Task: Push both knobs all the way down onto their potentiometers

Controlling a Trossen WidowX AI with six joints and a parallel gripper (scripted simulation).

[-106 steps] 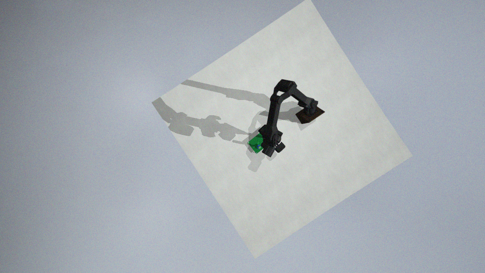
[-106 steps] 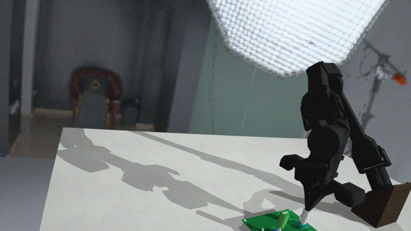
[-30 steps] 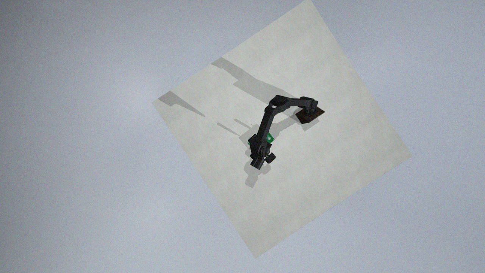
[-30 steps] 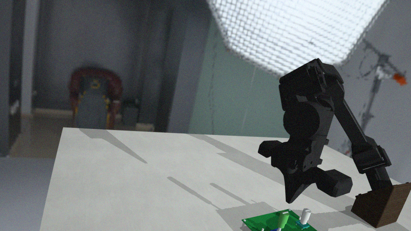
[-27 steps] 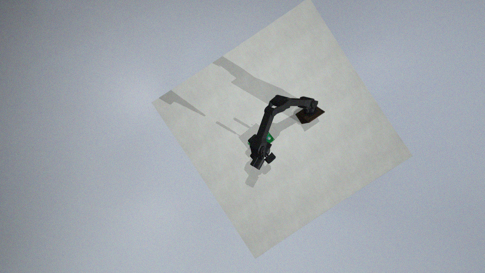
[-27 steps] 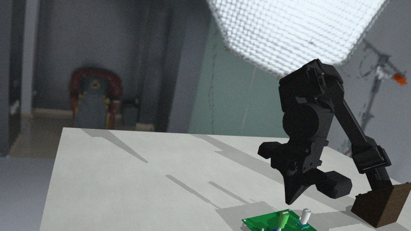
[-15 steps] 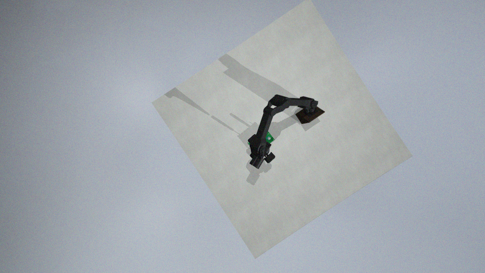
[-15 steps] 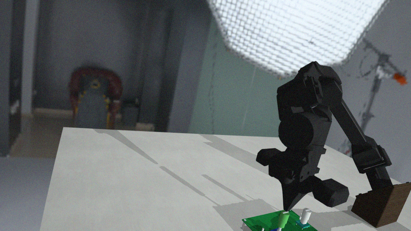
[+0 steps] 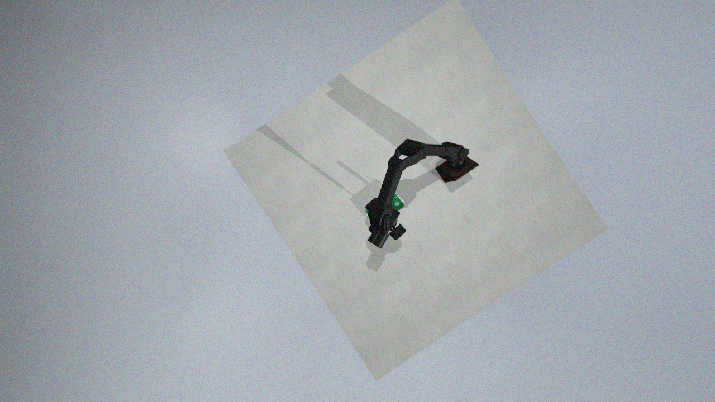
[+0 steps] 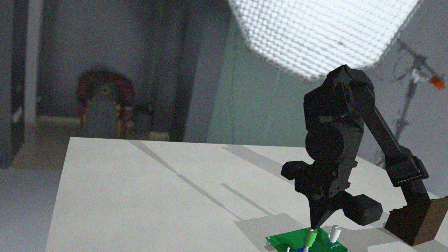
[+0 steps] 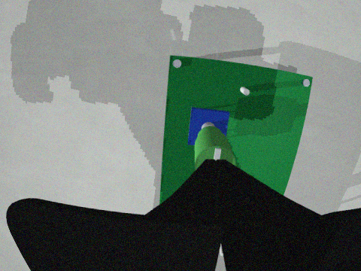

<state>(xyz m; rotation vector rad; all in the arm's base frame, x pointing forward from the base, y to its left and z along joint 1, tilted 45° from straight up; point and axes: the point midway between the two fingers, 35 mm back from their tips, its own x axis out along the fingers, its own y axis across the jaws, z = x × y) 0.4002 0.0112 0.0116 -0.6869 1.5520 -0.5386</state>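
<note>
The green knob lies 2 cm below my gripper tip. Also, from my gripper tip: white knob 9 cm behind, 1 cm to the right, 3 cm below.
</note>
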